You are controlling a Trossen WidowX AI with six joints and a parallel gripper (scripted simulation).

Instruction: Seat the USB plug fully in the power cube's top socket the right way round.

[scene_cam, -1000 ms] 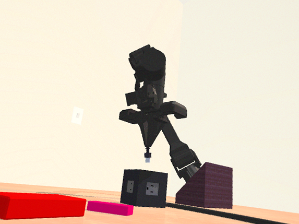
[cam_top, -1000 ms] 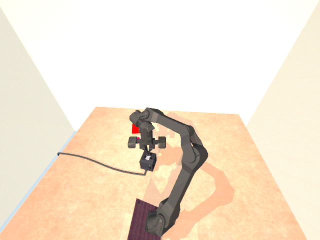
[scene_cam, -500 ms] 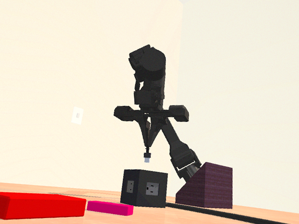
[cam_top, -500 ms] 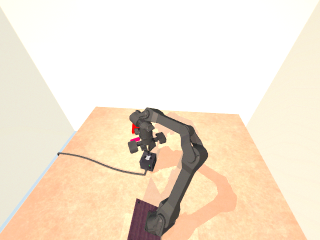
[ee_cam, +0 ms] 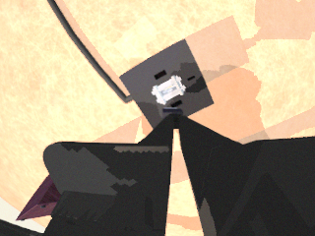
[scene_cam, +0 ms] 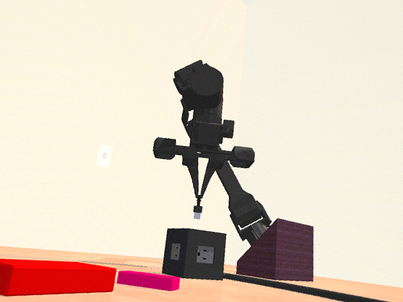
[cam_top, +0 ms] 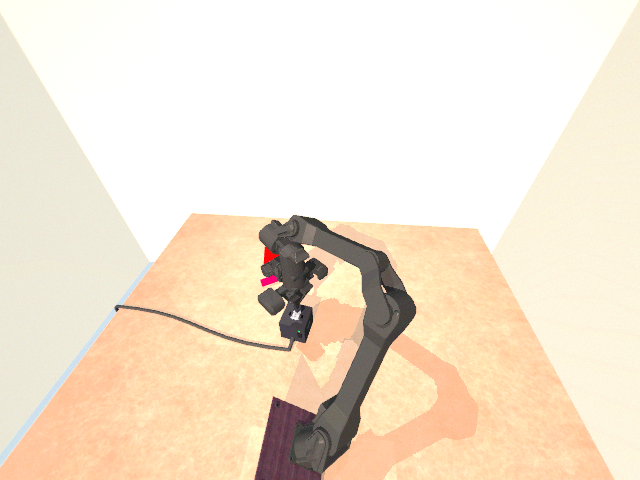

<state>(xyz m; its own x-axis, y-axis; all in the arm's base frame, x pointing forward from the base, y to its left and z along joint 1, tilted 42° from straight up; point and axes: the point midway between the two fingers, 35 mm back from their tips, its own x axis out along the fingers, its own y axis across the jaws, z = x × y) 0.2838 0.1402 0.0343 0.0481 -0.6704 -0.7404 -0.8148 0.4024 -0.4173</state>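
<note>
My gripper tip is now 1 cm above the USB plug. The rest, counted from my gripper tip: red block 28 cm ahead, 17 cm to the left, 12 cm below; pink block 17 cm ahead, 14 cm to the left, 13 cm below.
</note>
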